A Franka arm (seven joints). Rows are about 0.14 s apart.
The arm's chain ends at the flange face. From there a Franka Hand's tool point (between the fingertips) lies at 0.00 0.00 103.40 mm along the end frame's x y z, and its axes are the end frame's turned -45 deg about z.
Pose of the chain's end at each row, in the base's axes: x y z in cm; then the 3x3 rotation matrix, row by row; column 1 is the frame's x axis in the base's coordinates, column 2 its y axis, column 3 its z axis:
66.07 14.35 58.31; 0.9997 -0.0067 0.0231; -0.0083 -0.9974 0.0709; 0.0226 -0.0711 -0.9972
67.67 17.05 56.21; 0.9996 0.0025 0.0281; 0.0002 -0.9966 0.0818; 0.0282 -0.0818 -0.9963
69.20 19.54 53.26; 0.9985 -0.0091 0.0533; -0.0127 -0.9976 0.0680; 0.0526 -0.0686 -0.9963
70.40 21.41 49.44; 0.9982 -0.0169 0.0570; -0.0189 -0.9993 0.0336; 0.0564 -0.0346 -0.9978
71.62 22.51 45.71; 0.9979 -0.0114 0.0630; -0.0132 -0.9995 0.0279; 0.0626 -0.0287 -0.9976
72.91 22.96 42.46; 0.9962 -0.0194 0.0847; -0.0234 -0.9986 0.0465; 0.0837 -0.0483 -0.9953
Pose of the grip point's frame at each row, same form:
66.31 15.08 48.00; 0.7116 0.7022 0.0231; 0.6994 -0.7111 0.0709; 0.0663 -0.0343 -0.9972
67.96 17.90 45.91; 0.7051 0.7086 0.0281; 0.7048 -0.7046 0.0818; 0.0778 -0.0379 -0.9963
69.75 20.24 42.96; 0.7125 0.6996 0.0533; 0.6964 -0.7144 0.0680; 0.0857 -0.0113 -0.9963
70.99 21.76 39.12; 0.7178 0.6939 0.0570; 0.6932 -0.7200 0.0336; 0.0643 0.0154 -0.9978
72.27 22.80 35.39; 0.7137 0.6976 0.0630; 0.6974 -0.7161 0.0279; 0.0646 0.0240 -0.9976
73.79 23.44 32.17; 0.7181 0.6907 0.0847; 0.6896 -0.7227 0.0465; 0.0933 0.0250 -0.9953

